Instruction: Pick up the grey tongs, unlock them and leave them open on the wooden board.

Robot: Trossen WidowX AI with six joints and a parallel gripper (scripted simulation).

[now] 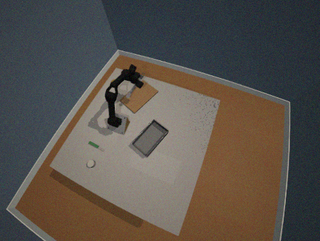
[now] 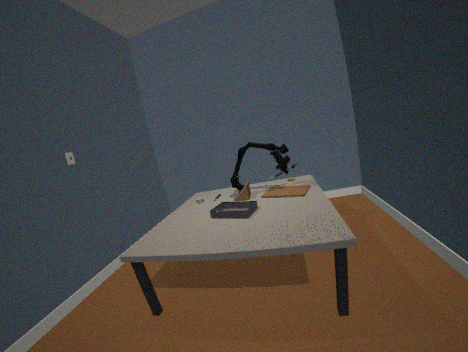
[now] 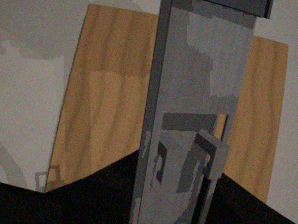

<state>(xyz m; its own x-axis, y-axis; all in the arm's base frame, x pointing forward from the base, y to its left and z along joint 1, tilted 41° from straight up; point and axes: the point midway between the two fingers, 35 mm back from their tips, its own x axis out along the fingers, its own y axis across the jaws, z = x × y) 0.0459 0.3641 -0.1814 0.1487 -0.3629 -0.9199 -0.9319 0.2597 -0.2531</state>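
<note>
Right now the yellow slider is 30 mm above my gripper tip, 20 mm to the right of it and 10 mm behind it. Round my gripper tip: wooden board (150 mm below, 40 mm to the right); roasting tin (450 mm to the right, 290 mm ahead, 130 mm below); yellow disc (370 mm behind, 150 mm below, 60 mm to the left).
</note>
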